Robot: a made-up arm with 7 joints. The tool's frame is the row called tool. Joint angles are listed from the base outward. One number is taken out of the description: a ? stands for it. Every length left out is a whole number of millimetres.
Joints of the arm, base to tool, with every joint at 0 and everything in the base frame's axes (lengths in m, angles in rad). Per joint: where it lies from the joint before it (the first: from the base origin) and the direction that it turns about. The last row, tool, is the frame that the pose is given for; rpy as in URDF.
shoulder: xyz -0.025 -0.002 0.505 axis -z
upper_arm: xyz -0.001 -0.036 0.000 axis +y
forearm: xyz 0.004 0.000 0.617 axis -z
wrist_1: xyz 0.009 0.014 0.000 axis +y
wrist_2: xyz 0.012 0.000 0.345 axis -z
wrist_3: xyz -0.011 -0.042 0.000 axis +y
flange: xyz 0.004 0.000 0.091 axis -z
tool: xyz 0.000 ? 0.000 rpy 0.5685 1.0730 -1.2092
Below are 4 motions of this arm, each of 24 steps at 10 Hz.
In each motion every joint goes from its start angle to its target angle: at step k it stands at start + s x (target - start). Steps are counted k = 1, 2, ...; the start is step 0. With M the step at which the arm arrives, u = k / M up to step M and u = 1 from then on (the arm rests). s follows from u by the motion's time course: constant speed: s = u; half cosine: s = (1 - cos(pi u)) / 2; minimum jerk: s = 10 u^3 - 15 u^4 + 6 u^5.
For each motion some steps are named. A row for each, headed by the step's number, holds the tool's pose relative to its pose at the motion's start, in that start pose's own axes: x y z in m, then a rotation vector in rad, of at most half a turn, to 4 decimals.
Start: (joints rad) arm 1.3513 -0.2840 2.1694 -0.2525 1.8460 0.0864 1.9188
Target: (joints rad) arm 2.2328 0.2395 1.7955 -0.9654 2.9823 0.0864 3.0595
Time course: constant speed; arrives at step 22
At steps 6, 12, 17, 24:
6: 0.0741 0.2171 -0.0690 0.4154 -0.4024 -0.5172
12: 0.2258 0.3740 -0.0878 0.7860 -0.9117 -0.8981
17: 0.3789 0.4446 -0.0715 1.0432 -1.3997 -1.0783
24: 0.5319 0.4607 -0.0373 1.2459 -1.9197 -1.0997

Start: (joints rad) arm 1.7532 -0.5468 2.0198 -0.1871 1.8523 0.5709 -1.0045
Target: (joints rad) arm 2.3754 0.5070 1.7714 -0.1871 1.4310 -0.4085 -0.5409
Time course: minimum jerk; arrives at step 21
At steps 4, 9, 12, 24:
4: 0.0036 -0.0588 0.0065 0.0119 -0.0344 0.0817
9: 0.1106 -0.4076 -0.0157 0.1684 -0.2617 0.6132
12: 0.2952 -0.6312 -0.1175 0.3740 -0.4647 1.0698
24: 0.6364 -0.7637 -0.3469 0.6740 -0.7746 1.7105

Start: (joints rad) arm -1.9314 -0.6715 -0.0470 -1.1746 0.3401 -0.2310 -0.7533
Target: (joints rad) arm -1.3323 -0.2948 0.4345 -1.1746 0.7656 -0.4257 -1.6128
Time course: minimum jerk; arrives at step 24
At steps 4, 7, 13, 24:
4: 0.0004 0.0101 -0.0240 -0.0372 -0.0300 -0.0039
7: 0.0060 0.0389 -0.1044 -0.1626 -0.1286 -0.0195
13: 0.0860 0.0829 -0.3981 -0.6514 -0.4818 -0.1249
24: 0.2514 0.0322 -0.6428 -1.1571 -0.8172 -0.3348

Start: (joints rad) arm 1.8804 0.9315 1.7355 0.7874 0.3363 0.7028 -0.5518
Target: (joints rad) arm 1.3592 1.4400 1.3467 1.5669 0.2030 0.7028 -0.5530
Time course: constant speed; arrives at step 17
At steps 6, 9, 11, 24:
6: 0.0736 0.0275 -0.2280 0.0301 -0.2726 -0.1356
9: 0.1342 0.0564 -0.3296 0.0811 -0.3852 -0.2111
11: 0.1808 0.0818 -0.3896 0.1272 -0.4486 -0.2630
24: 0.3353 0.1863 -0.5214 0.3138 -0.5713 -0.4191

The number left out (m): 0.022
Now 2 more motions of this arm.
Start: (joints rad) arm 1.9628 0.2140 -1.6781 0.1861 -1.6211 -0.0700 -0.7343
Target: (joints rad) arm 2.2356 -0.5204 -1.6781 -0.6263 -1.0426 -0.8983 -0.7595
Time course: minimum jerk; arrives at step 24
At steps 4, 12, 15, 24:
4: 0.0087 0.0247 0.0004 0.0155 -0.0342 -0.0214
12: 0.2113 0.3045 0.0145 0.0442 -0.5060 -0.2634
15: 0.3568 0.3918 0.0248 -0.0578 -0.7180 -0.3404
24: 0.5548 0.4412 0.0356 -0.2694 -0.9281 -0.3784

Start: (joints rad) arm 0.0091 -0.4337 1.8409 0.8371 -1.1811 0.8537 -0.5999
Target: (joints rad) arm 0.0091 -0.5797 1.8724 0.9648 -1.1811 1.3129 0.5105
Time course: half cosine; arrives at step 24
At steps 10, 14, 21, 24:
10: 0.0309 -0.0240 0.0262 0.2441 -0.0325 -0.2722
14: 0.0562 -0.0397 0.0442 0.3936 -0.0972 -0.4686
21: 0.0926 -0.0596 0.0666 0.5638 -0.2356 -0.7130
24: 0.0970 -0.0619 0.0691 0.5820 -0.2555 -0.7396

